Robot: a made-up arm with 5 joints.
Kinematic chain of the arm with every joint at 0, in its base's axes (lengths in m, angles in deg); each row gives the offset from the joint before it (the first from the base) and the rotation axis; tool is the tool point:
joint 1: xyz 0 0 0.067 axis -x
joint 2: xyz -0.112 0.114 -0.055 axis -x
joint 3: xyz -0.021 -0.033 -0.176 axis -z
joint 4: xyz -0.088 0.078 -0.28 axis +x
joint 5: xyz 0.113 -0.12 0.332 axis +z
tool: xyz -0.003 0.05 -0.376
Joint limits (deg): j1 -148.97..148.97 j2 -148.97..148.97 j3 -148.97..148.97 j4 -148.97..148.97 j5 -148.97..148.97
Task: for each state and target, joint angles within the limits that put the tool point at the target. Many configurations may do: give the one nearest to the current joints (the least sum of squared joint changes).
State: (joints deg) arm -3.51 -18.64 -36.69 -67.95 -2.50
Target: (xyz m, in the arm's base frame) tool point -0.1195 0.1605 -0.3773
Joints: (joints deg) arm -4.55 -2.15 -33.41 -74.13 -5.82
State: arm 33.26 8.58 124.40 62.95 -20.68
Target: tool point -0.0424 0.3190 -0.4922
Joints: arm 0.07 -32.31 105.10 76.22 -17.00
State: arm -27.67 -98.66 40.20 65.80 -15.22
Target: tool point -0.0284 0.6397 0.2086
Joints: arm -18.76 -88.01 49.31 75.34 -22.81
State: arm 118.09 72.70 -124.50 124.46 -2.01
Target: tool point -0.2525 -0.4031 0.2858
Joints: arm 77.22 40.18 -136.84 123.60 2.43
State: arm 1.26 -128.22 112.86 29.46 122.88
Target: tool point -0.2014 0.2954 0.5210
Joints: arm -12.26 -148.40 107.10 4.93 133.71
